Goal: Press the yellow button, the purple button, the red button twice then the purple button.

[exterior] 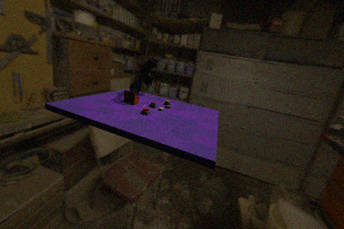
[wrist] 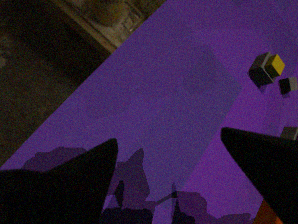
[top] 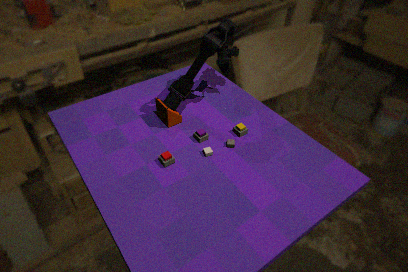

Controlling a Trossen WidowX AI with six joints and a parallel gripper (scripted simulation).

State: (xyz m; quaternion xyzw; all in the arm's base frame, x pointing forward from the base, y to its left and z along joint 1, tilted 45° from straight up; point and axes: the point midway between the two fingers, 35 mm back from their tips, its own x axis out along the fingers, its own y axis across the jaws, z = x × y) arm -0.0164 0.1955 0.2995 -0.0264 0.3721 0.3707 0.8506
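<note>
My gripper tip is 270 mm short of the yellow button, 140 mm to the left of it and 80 mm above it. The rest, counted from my gripper tip: grey block 310 mm ahead, 230 mm to the right, 100 mm below; white block 340 mm to the right, 290 mm ahead, 100 mm below; purple button 310 mm to the right, 200 mm ahead, 80 mm below.
</note>
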